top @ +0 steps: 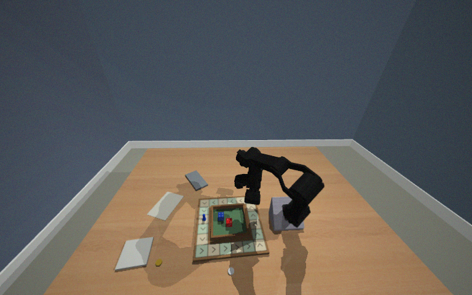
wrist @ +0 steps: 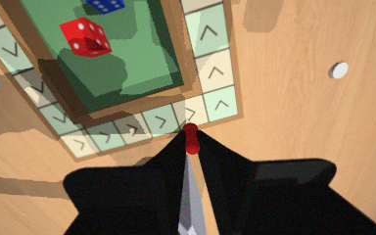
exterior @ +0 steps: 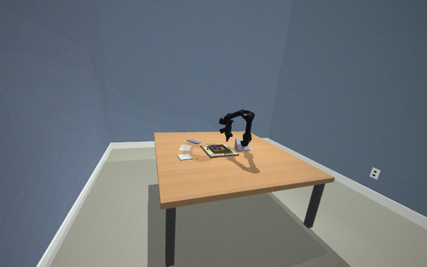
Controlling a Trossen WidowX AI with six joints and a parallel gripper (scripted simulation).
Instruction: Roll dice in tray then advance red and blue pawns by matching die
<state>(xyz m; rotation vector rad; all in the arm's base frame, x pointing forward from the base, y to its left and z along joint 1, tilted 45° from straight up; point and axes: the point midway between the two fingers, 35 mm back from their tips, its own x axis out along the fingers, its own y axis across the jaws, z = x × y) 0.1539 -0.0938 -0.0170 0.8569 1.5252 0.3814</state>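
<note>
The blue pawn lies 220 mm ahead of my gripper tip, 50 mm below it and 40 mm to the left of it. The rest, counted from my gripper tip: grey card 270 mm ahead, 240 mm to the right, 70 mm below; green tray 110 mm ahead, 70 mm below, 60 mm to the left; red pawn 10 mm above.
</note>
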